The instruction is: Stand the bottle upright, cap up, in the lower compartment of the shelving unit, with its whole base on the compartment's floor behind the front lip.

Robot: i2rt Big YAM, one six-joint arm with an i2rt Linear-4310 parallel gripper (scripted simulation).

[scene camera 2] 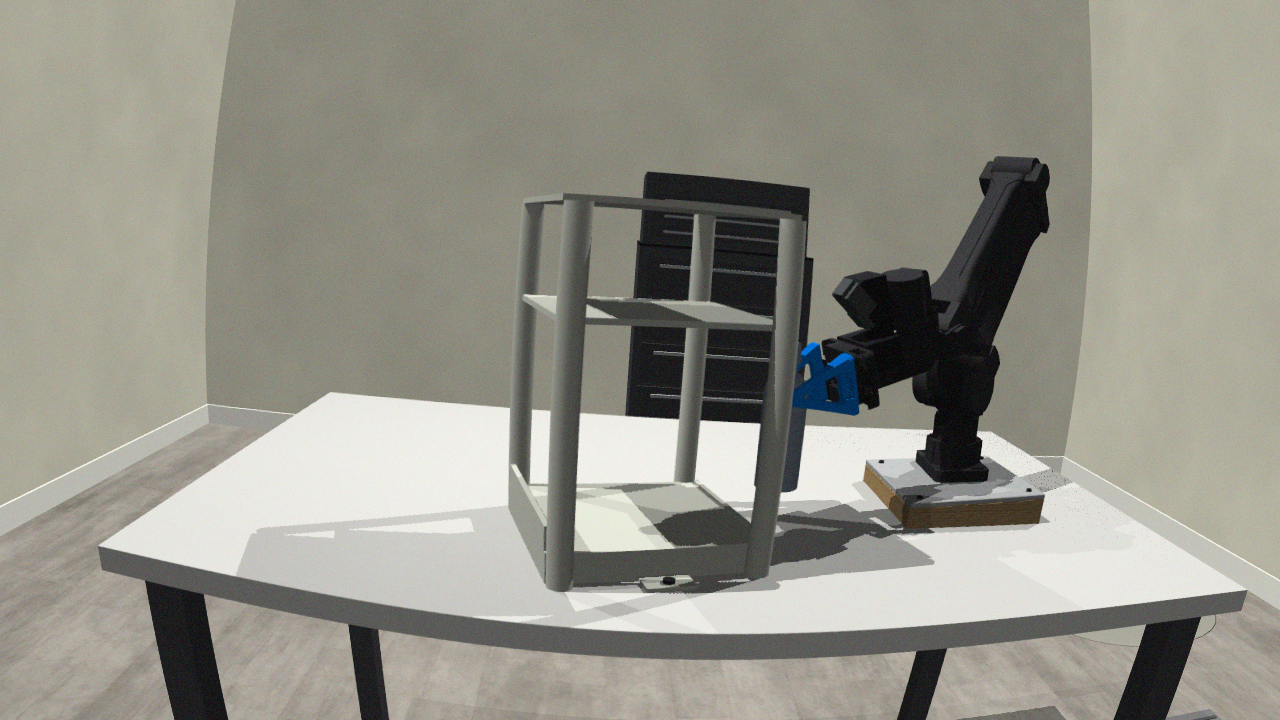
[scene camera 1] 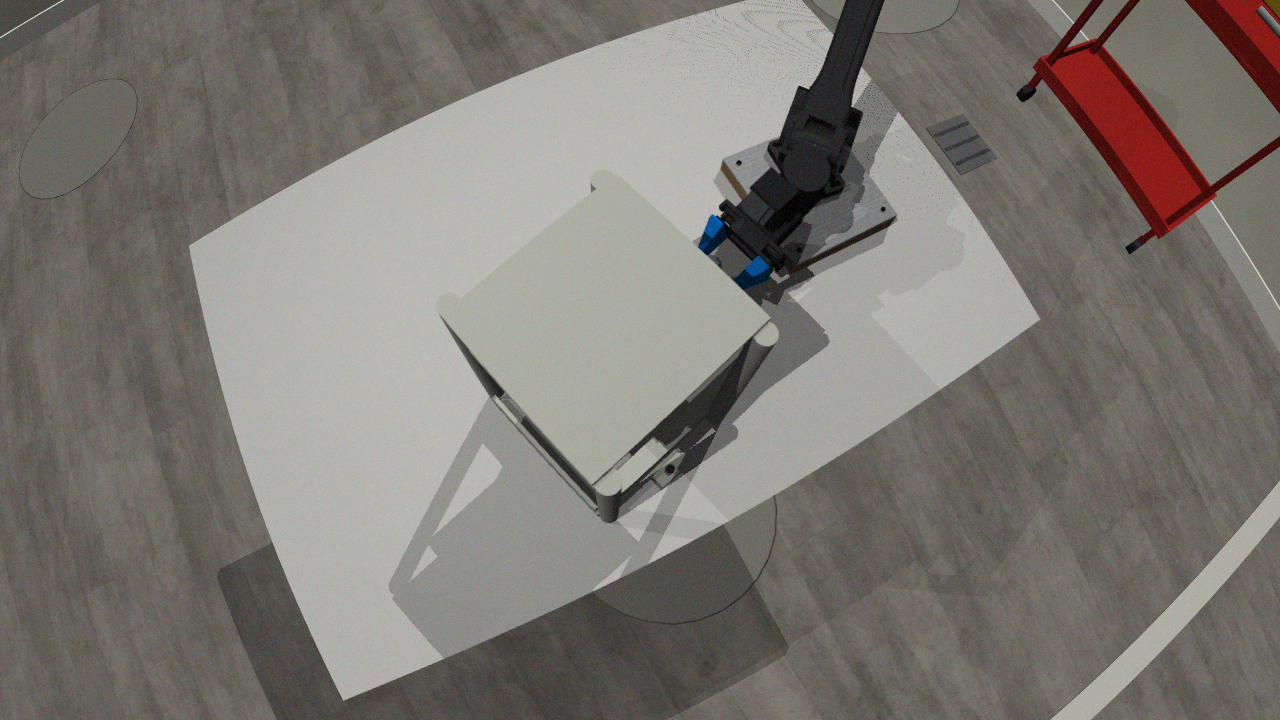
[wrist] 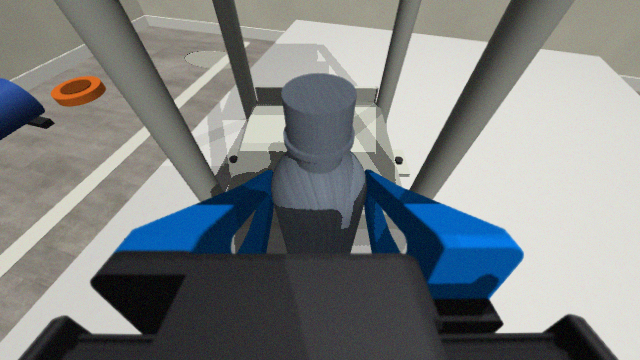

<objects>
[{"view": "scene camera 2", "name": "gripper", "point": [780, 395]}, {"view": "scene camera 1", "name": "gripper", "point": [700, 287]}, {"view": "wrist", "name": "gripper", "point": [318, 179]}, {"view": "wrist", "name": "grey bottle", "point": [318, 187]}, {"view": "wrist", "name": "shelving unit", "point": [112, 39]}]
</objects>
